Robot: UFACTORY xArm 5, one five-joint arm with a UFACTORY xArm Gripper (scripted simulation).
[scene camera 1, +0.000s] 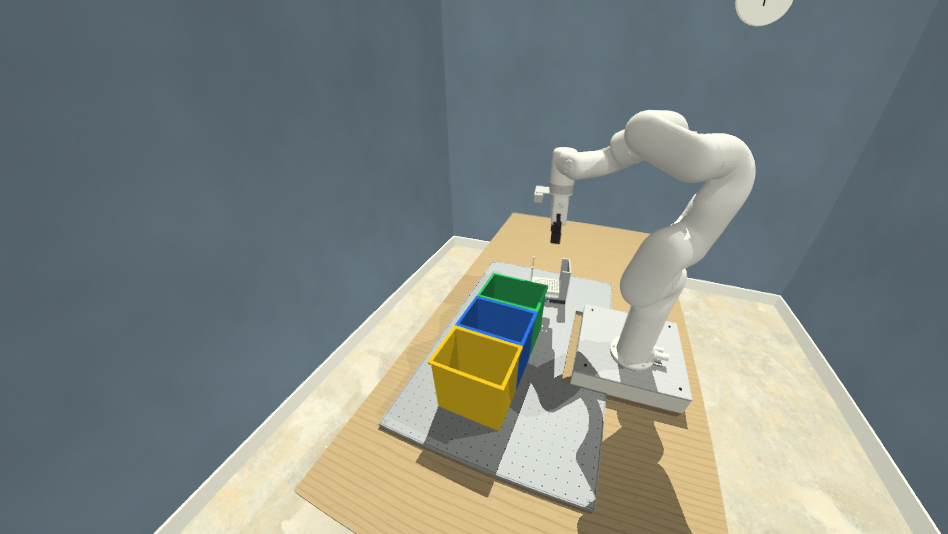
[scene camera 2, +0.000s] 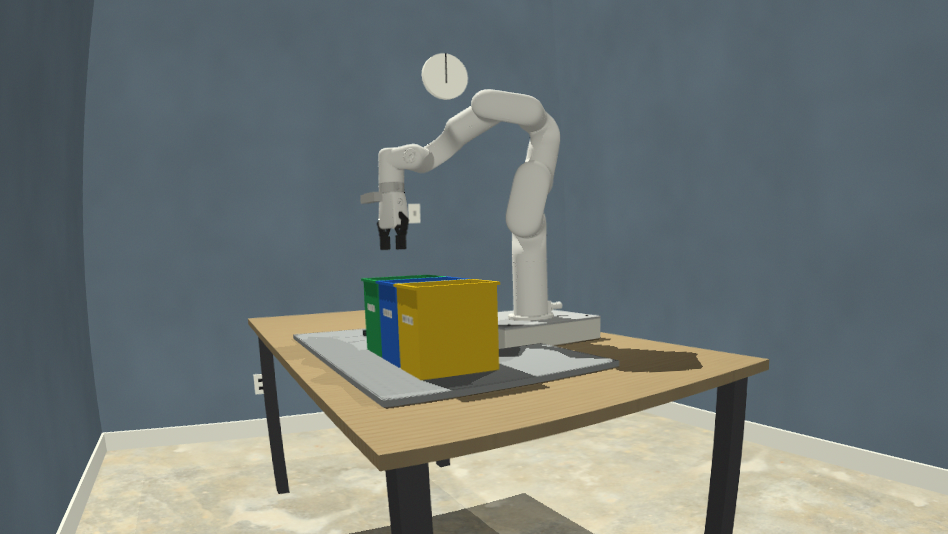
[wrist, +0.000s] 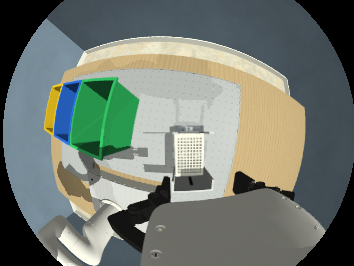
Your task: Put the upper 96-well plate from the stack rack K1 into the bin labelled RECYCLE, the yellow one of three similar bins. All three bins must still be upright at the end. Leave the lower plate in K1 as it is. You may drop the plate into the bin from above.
Scene:
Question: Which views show the blue bin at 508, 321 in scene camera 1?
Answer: Scene camera 1, scene camera 2 and the wrist view: all of them.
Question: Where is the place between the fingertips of my gripper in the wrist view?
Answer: At 203, 185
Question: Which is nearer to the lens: the blue bin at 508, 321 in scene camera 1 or the green bin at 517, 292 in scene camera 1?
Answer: The blue bin.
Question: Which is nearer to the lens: the blue bin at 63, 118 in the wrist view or the green bin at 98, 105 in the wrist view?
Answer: The green bin.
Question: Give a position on a blue bin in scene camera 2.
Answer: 387, 294

